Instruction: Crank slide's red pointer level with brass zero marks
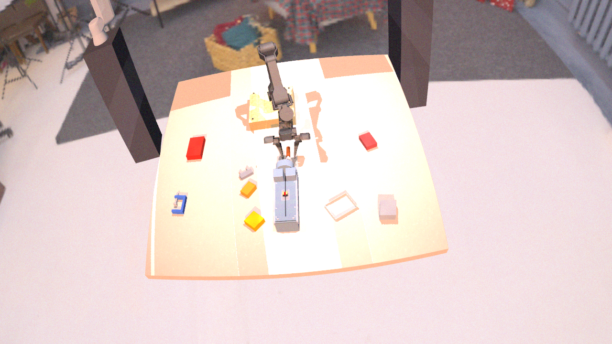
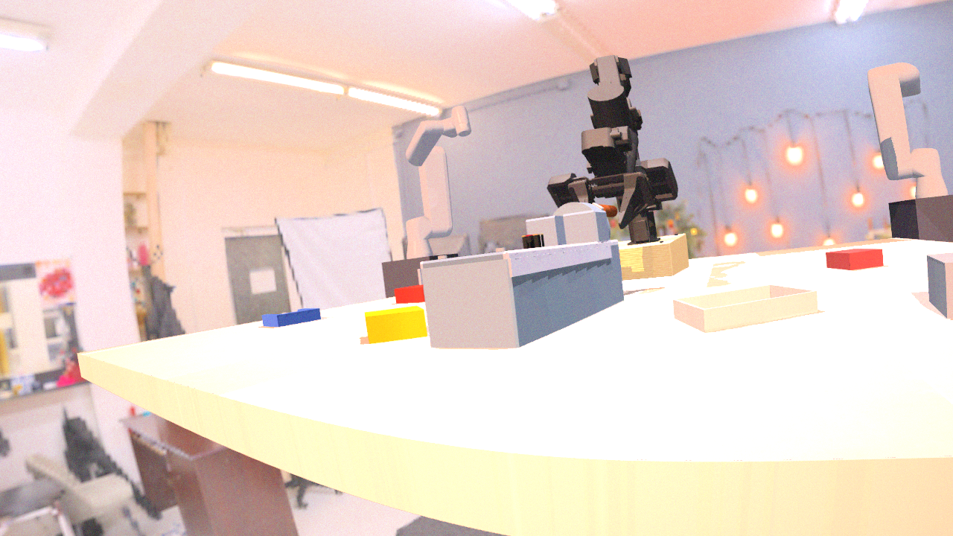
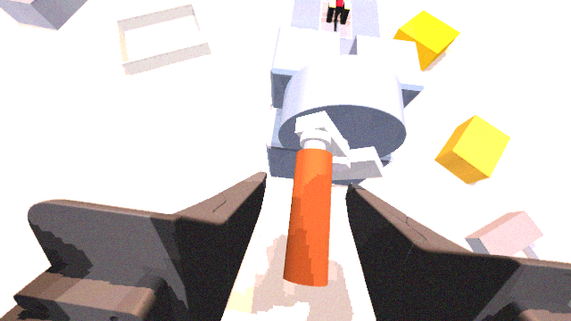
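Now: gripper tip 20 mm past the orange crank handle and 20 mm below it. Also, from my gripper tip: shallow white tray: 230 mm ahead, 160 mm to the left, 90 mm below; then red pointer: 160 mm ahead, 40 mm to the right, 10 mm below; then yellow cube: 210 mm ahead, 190 mm to the right, 80 mm below.
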